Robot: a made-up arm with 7 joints. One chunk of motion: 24 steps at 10 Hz.
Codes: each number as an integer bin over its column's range. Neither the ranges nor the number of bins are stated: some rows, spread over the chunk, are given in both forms.
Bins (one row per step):
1: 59 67 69 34 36 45
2: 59 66 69 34 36 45
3: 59 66 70 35 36 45
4: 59 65 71 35 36 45
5: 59 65 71 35 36 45
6: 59 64 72 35 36 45
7: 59 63 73 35 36 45
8: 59 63 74 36 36 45
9: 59 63 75 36 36 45
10: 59 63 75 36 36 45
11: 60 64 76 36 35 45
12: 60 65 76 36 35 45
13: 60 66 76 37 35 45
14: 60 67 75 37 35 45
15: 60 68 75 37 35 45
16: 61 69 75 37 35 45
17: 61 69 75 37 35 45
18: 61 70 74 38 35 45
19: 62 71 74 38 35 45
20: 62 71 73 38 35 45
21: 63 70 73 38 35 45
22: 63 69 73 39 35 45
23: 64 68 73 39 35 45
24: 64 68 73 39 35 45
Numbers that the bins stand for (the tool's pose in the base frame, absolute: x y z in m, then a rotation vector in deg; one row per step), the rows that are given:
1: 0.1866 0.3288 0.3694 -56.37 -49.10 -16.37
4: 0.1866 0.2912 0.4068 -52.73 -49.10 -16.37
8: 0.1866 0.2536 0.4628 -49.09 -49.10 -16.37
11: 0.2052 0.2724 0.5002 -49.09 -52.74 -16.37
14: 0.2052 0.3288 0.4815 -45.46 -52.74 -16.37
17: 0.2237 0.3664 0.4815 -45.46 -52.74 -16.37
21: 0.2609 0.3852 0.4441 -41.82 -52.74 -16.37
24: 0.2795 0.3476 0.4441 -38.18 -52.74 -16.37
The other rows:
2: 0.1866 0.3100 0.3694 -56.37 -49.10 -16.37
3: 0.1866 0.3100 0.3881 -52.73 -49.10 -16.37
5: 0.1866 0.2912 0.4068 -52.73 -49.10 -16.37
6: 0.1866 0.2724 0.4255 -52.73 -49.10 -16.37
7: 0.1866 0.2536 0.4441 -52.73 -49.10 -16.37
9: 0.1866 0.2536 0.4815 -49.09 -49.10 -16.37
10: 0.1866 0.2536 0.4815 -49.09 -49.10 -16.37
12: 0.2052 0.2912 0.5002 -49.09 -52.74 -16.37
13: 0.2052 0.3100 0.5002 -45.46 -52.74 -16.37
15: 0.2052 0.3476 0.4815 -45.46 -52.74 -16.37
16: 0.2237 0.3664 0.4815 -45.46 -52.74 -16.37
18: 0.2237 0.3852 0.4628 -41.82 -52.74 -16.37
19: 0.2423 0.4039 0.4628 -41.82 -52.74 -16.37
20: 0.2423 0.4039 0.4441 -41.82 -52.74 -16.37
22: 0.2609 0.3664 0.4441 -38.18 -52.74 -16.37
23: 0.2795 0.3476 0.4441 -38.18 -52.74 -16.37

